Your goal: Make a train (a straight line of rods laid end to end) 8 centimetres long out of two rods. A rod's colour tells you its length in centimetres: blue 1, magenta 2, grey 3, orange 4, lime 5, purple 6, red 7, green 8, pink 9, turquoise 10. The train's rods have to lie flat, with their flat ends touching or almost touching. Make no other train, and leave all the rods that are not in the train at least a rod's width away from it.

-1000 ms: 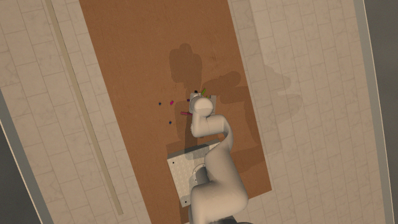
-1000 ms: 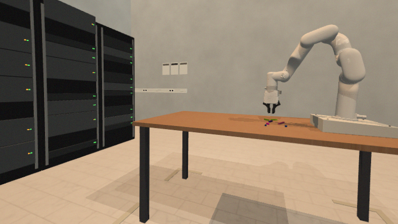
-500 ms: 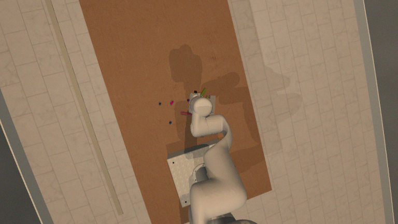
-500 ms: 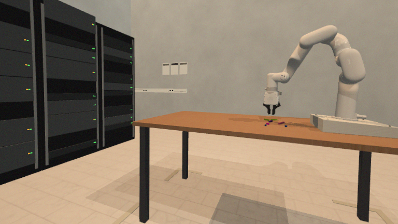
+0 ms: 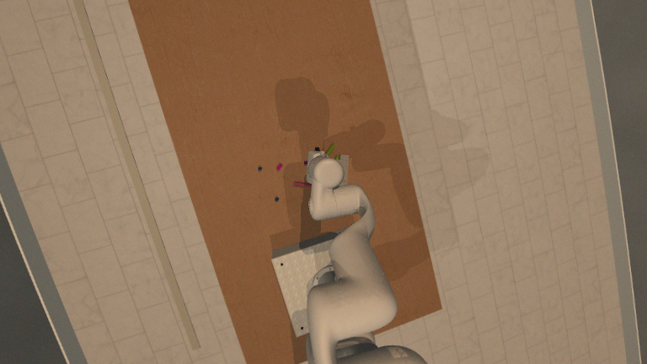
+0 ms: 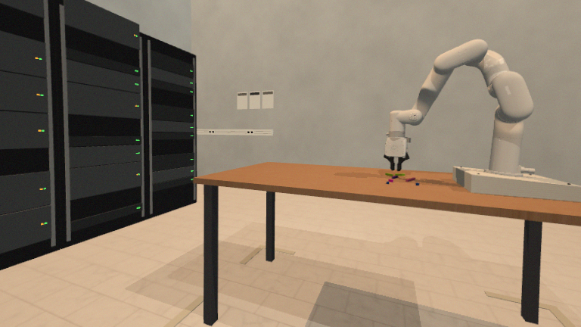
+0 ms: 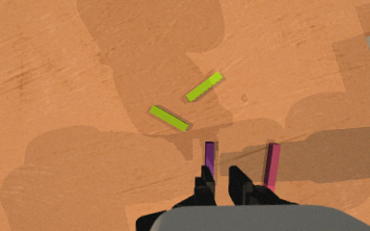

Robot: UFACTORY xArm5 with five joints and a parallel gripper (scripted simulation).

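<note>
My hand is 50 mm above the purple rod. The rest, counted from my hand: blue rod (190 mm to the left, 50 mm below); pink rod (70 mm behind, 30 mm to the left, 50 mm below); magenta rod (120 mm to the left, 50 mm below).
</note>
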